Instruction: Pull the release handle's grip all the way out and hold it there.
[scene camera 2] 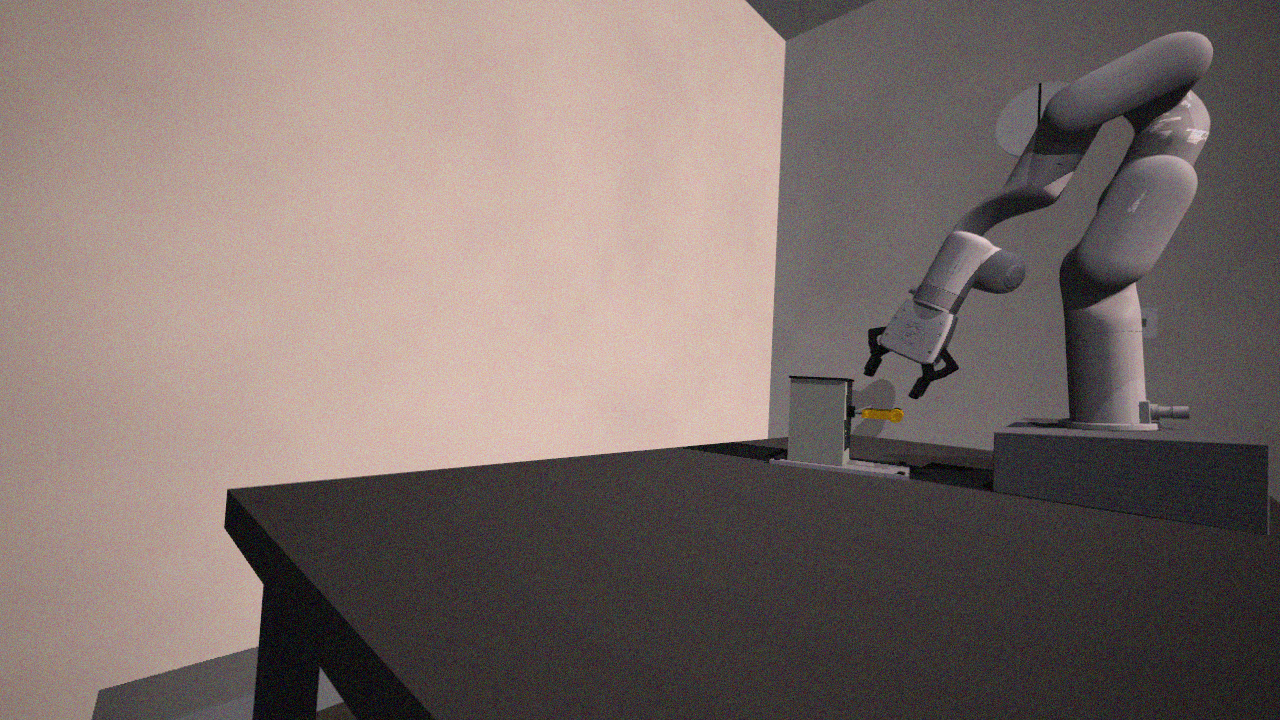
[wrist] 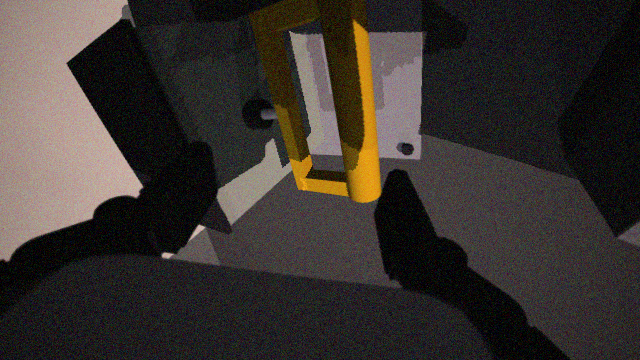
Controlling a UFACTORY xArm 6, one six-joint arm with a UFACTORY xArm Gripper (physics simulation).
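Observation:
The release handle's yellow grip (scene camera 2: 884,415) (wrist: 369,167) is a frame with a thick round bar. It stands out from the side of a pale upright housing (scene camera 2: 818,420) on a thin rod (wrist: 268,114), with a short gap between grip and housing. My gripper (scene camera 2: 894,381) (wrist: 298,180) is open and empty. In the scene view it hangs tilted just above the grip. In the wrist view the grip's near end lies between the two dark fingers, close to the right fingertip and well away from the left one. Whether that fingertip touches the bar cannot be told.
The housing stands on a light base plate (scene camera 2: 881,470) (wrist: 402,110) with a dark bolt (wrist: 406,148) near its corner. The dark table (scene camera 2: 626,573) extends toward the scene camera. The arm's grey pedestal (scene camera 2: 1127,474) is to the right, and a pale wall (scene camera 2: 402,250) is at the left.

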